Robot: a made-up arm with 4 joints. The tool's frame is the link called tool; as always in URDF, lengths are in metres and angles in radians. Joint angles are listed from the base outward. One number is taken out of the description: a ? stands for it. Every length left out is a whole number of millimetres.
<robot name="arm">
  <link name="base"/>
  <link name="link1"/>
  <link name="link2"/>
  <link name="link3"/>
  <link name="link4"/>
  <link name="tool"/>
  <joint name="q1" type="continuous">
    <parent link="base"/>
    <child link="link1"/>
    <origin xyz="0 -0.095 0.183" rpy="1.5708 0 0"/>
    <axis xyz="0 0 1"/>
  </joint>
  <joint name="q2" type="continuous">
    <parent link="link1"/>
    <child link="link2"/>
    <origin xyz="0.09 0.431 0" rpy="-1.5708 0 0"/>
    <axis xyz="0 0 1"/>
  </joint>
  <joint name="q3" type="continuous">
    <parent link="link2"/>
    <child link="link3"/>
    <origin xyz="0.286 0.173 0" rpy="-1.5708 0 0"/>
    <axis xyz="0 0 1"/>
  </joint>
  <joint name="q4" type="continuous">
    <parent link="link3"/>
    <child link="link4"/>
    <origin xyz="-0.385 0.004 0"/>
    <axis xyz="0 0 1"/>
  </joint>
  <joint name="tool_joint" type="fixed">
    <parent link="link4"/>
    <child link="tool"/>
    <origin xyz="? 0.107 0" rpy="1.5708 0 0"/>
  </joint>
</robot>
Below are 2 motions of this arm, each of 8 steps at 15 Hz.
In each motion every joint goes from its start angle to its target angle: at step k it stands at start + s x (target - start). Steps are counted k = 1, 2, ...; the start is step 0. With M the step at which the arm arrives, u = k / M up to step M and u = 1 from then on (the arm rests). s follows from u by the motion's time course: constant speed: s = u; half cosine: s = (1 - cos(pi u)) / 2; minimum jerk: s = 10 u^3 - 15 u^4 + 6 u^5.
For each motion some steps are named. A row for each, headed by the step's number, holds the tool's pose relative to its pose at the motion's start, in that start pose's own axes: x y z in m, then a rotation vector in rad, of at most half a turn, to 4 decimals.
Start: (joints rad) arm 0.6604 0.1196 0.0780 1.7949
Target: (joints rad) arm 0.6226 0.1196 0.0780 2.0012
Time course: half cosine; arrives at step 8
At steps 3, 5, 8:
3: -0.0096 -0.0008 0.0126 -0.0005 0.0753 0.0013
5: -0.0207 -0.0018 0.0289 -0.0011 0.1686 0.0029
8: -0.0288 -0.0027 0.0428 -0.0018 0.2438 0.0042

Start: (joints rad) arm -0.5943 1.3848 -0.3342 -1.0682
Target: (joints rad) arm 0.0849 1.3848 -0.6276 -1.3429
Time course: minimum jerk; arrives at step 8
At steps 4, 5, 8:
4: -0.0464 0.0503 -0.0502 -0.0088 -0.3442 0.3352
5: -0.0662 0.0664 -0.0732 0.0183 -0.4946 0.4884
8: -0.0890 0.0822 -0.1011 0.0785 -0.6721 0.6758

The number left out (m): -0.097
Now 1 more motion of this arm.
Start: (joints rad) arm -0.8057 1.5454 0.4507 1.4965
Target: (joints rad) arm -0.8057 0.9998 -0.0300 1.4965
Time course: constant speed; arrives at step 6
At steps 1, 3, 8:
1: 0.0337 0.0128 0.0070 0.0859 -0.0801 0.0300
3: 0.1008 0.0432 0.0349 0.2645 -0.2389 0.0693
8: 0.1964 0.0866 0.1120 0.5457 -0.4686 0.0747

